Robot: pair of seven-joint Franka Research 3 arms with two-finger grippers.
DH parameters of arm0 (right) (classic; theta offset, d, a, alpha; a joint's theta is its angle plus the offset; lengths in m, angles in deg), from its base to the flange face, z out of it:
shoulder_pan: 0 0.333 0 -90
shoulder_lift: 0 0 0 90
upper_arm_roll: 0 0.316 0.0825 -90
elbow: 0 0 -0.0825 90
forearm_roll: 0 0.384 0 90
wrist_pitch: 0 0 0.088 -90
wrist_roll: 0 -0.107 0 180
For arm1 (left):
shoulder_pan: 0 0.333 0 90
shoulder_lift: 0 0 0 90
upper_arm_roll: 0 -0.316 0.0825 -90
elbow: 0 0 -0.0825 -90
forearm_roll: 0 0.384 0 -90
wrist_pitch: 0 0 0.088 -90
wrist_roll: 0 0.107 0 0
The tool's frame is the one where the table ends.
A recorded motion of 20 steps. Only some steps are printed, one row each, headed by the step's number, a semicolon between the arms.
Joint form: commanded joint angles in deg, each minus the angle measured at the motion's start. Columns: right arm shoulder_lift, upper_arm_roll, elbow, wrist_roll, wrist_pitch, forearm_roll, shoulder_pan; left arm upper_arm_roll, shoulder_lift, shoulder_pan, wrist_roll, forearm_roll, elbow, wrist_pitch.
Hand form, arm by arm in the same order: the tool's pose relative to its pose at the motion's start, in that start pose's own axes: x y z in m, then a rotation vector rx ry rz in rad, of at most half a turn. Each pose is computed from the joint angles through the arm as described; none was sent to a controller.
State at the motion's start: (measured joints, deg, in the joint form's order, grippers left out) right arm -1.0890 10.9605 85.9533 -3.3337 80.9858 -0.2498 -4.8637; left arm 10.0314 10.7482 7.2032 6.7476 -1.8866 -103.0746 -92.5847
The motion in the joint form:
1: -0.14 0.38 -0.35 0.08 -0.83 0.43 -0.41; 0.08 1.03 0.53 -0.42 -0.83 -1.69 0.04
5: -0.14 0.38 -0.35 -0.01 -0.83 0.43 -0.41; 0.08 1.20 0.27 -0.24 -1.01 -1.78 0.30
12: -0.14 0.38 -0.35 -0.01 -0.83 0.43 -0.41; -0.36 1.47 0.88 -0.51 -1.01 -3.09 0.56
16: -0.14 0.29 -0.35 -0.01 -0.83 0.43 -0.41; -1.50 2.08 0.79 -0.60 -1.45 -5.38 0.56
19: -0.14 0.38 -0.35 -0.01 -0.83 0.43 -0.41; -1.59 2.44 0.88 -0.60 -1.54 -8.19 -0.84
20: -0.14 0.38 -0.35 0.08 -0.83 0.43 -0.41; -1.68 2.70 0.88 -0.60 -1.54 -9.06 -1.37
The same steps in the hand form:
1: -0.0027 -0.0006 -0.0027 0.0065 -0.0064 -0.0020; -0.0064 -0.0012 0.0053 -0.0125 -0.0111 -0.0170
5: -0.0027 -0.0006 -0.0027 0.0065 -0.0064 -0.0005; -0.0075 0.0017 0.0050 -0.0155 -0.0140 -0.0094
12: -0.0027 -0.0006 -0.0027 0.0065 -0.0064 -0.0005; -0.0115 -0.0074 0.0138 -0.0191 -0.0361 -0.0332
16: -0.0026 0.0002 -0.0027 0.0066 -0.0064 0.0011; -0.0180 -0.0157 0.0272 -0.0333 -0.0630 -0.0547
19: -0.0027 -0.0006 -0.0027 0.0065 -0.0064 -0.0005; -0.0209 -0.0173 0.0453 -0.0367 -0.0810 -0.0604
20: -0.0027 -0.0006 -0.0027 0.0065 -0.0064 -0.0020; -0.0224 -0.0180 0.0496 -0.0366 -0.0824 -0.0628

